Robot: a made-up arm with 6 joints. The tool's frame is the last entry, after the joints. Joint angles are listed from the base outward. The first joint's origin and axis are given. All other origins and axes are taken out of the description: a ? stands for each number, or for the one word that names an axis. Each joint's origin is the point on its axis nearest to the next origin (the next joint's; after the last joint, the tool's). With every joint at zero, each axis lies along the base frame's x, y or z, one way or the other. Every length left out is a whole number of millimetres.
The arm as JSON. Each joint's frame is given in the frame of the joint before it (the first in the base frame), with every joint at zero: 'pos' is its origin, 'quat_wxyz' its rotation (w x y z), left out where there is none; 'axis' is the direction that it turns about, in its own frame. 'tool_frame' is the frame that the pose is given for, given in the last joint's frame.
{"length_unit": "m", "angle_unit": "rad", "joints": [
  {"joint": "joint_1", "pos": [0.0, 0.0, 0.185], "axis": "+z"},
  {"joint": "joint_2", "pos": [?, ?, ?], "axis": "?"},
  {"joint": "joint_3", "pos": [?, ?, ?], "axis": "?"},
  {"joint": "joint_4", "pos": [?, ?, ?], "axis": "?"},
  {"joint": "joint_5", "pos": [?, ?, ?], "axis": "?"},
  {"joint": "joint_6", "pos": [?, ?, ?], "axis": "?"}
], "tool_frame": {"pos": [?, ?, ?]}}
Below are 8 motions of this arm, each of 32 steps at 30 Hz.
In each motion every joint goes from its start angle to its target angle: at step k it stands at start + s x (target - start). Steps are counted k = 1, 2, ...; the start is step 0. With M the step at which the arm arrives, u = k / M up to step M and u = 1 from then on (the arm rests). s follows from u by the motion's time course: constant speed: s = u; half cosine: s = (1 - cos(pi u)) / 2; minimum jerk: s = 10 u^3 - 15 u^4 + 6 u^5.
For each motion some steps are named. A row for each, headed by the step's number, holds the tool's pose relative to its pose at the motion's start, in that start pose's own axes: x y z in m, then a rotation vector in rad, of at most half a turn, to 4 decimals.
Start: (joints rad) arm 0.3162 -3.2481 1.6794 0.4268 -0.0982 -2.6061
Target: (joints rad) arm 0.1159 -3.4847 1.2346 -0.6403 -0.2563 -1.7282
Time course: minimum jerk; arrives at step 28
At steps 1, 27, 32:
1: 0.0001 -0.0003 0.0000 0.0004 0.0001 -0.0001
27: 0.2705 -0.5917 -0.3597 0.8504 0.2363 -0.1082
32: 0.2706 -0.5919 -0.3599 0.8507 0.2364 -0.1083

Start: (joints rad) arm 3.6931 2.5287 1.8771 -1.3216 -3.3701 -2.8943
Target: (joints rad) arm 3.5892 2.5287 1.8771 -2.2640 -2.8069 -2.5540
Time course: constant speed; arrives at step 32
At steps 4, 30, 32:
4: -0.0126 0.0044 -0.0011 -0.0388 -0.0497 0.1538
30: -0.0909 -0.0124 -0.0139 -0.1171 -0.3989 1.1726
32: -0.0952 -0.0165 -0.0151 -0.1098 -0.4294 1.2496

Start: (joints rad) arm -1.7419 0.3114 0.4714 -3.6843 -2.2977 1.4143
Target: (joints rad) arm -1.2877 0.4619 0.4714 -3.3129 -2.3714 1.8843
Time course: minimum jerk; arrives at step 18
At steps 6, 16, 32:
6: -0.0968 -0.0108 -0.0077 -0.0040 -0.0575 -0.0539
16: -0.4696 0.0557 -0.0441 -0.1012 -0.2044 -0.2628
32: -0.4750 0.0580 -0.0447 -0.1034 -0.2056 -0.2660

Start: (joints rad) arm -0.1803 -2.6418 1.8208 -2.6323 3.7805 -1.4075
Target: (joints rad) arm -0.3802 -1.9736 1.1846 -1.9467 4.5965 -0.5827
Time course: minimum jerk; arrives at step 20
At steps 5, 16, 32:
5: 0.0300 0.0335 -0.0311 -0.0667 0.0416 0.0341
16: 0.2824 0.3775 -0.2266 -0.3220 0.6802 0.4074
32: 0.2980 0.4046 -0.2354 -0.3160 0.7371 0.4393

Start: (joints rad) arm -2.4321 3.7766 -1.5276 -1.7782 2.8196 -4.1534
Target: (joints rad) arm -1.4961 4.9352 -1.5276 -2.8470 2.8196 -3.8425
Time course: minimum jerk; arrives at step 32
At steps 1, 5, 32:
1: 0.0001 -0.0003 0.0002 -0.0005 -0.0002 0.0005
5: 0.0113 -0.0275 0.0174 -0.0471 -0.0212 0.0472
32: 0.3919 0.0966 0.9304 -1.7008 -0.2275 1.7987

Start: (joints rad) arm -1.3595 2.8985 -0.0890 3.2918 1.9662 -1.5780
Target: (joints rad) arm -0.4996 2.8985 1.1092 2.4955 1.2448 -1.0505
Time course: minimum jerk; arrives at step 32
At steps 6, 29, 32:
6: 0.0170 0.0120 -0.0511 0.0951 0.0710 0.0592
29: -0.4453 0.6542 -0.5882 2.1787 1.2360 0.3357
32: -0.4525 0.6597 -0.5857 2.1951 1.2418 0.3280

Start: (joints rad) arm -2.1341 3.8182 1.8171 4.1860 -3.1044 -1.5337
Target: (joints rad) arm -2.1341 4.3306 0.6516 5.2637 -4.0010 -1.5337
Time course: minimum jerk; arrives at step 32
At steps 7, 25, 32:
7: 0.0348 -0.0295 -0.0232 0.0417 -0.0436 -0.0792
25: 0.3175 -0.2885 -0.2248 0.6812 -0.9925 -0.6827
32: 0.3361 -0.3013 -0.2373 0.7432 -1.1031 -0.6986

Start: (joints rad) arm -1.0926 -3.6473 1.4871 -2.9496 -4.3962 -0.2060
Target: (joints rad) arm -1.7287 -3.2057 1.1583 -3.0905 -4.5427 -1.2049
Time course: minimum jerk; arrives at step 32
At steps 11, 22, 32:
11: -0.0364 -0.0644 -0.0534 -0.0494 -0.0996 -0.1299
22: -0.0484 -0.3077 -0.1822 -0.0586 -0.3691 -0.4327
32: -0.0233 -0.3968 -0.2098 -0.0299 -0.4422 -0.5123

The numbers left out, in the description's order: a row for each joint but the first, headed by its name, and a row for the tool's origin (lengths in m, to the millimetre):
joint_2: xyz 0.0 0.039 0.0, axis +y
joint_3: xyz 0.0 0.0 0.632, axis +y
joint_4: xyz 0.0 0.0 0.884, axis +z
joint_5: xyz 0.0 0.0 0.0, axis +y
joint_6: xyz 0.0 0.0 0.122, axis +z
tool: xyz 0.0 0.0 0.0

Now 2 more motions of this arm.
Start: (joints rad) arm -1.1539 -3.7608 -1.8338 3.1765 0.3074 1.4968
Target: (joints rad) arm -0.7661 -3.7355 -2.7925 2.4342 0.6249 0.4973
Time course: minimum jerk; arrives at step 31
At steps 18, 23, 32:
18: -0.0946 -0.6463 -0.0544 0.7989 0.2624 -0.8359
23: -0.0550 -0.8502 -0.1638 0.9962 0.5799 -1.1156
32: -0.0247 -0.9322 -0.2277 1.0524 0.7629 -1.2391

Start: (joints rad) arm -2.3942 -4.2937 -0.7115 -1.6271 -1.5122 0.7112
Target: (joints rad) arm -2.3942 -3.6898 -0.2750 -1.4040 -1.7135 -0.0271
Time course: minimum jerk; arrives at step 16
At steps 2, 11, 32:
2: 0.0089 0.0175 0.0008 -0.0007 -0.0049 0.0050
11: 0.1068 0.9850 0.0118 0.1235 -0.1853 0.2471
32: 0.0330 1.1966 0.0055 0.1825 -0.1918 0.2982

